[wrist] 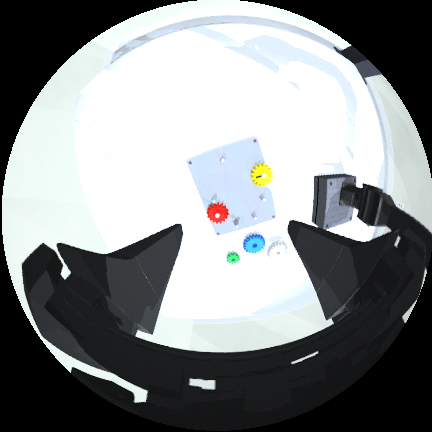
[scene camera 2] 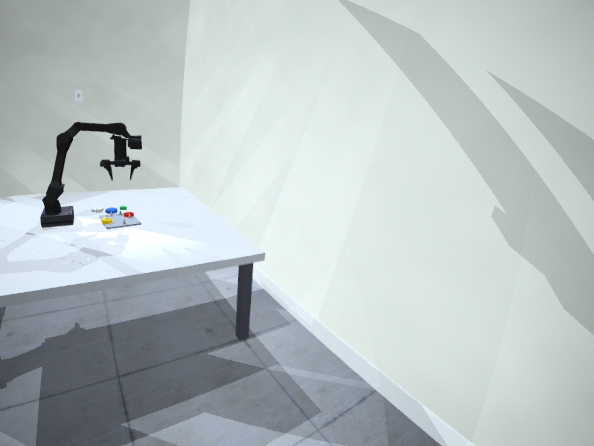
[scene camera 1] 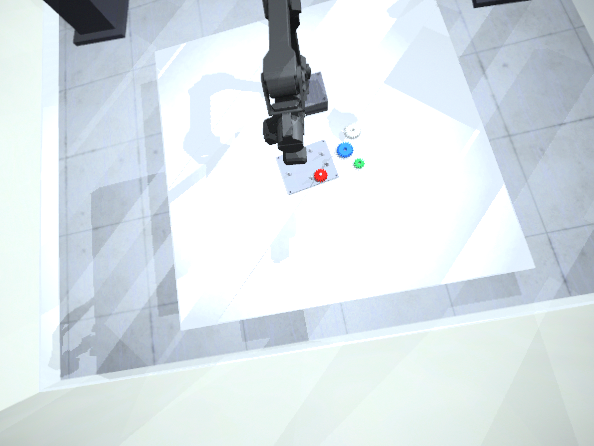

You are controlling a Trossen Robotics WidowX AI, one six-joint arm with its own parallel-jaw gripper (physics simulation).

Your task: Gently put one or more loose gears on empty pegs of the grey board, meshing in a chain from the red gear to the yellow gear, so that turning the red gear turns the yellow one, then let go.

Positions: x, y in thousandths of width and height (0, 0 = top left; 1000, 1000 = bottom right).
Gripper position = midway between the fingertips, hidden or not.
Observation:
My gripper (scene camera 1: 501, 326) is open, holding nothing. Further things: a grey board (scene camera 1: 504, 405).
My gripper shows as well in the wrist view (wrist: 547, 527). The grey board is seen too in the wrist view (wrist: 534, 422).

